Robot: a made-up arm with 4 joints.
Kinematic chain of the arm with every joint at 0, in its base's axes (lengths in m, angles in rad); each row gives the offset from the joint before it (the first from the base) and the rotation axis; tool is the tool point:
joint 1: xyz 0 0 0.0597 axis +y
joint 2: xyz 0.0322 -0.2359 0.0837 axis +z
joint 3: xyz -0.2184 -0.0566 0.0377 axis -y
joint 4: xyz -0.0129 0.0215 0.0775 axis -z
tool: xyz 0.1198 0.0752 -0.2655
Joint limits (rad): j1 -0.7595..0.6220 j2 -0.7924..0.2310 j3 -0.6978..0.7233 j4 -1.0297..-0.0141
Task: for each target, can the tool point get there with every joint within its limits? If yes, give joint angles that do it. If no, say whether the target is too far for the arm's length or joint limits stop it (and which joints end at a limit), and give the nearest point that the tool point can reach.
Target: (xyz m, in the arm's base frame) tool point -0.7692 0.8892 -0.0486
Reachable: no: too far | nearest point -0.1803 0.0622 0.0343 | short by 1.019 m
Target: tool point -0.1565 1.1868 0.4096
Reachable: no: too far | nearest point -0.1200 0.0888 0.1303 | short by 1.134 m
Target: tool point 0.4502 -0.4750 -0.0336
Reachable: no: joint limits stop it (at a limit: joint 1, joint 2, joint 3, joint 4) | nearest point 0.0714 -0.1961 0.0706 | short by 0.482 m
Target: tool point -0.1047 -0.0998 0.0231
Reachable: yes | joints 0.2098 -0.2440 0.2076 -0.7458
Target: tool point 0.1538 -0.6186 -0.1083
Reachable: no: joint limits stop it (at a limit: joint 1, joint 2, joint 4) | nearest point -0.0379 -0.2322 -0.0959 | short by 0.432 m
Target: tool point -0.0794 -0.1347 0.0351
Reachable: yes | joints 0.2419 -0.0999 0.2985 -0.5300
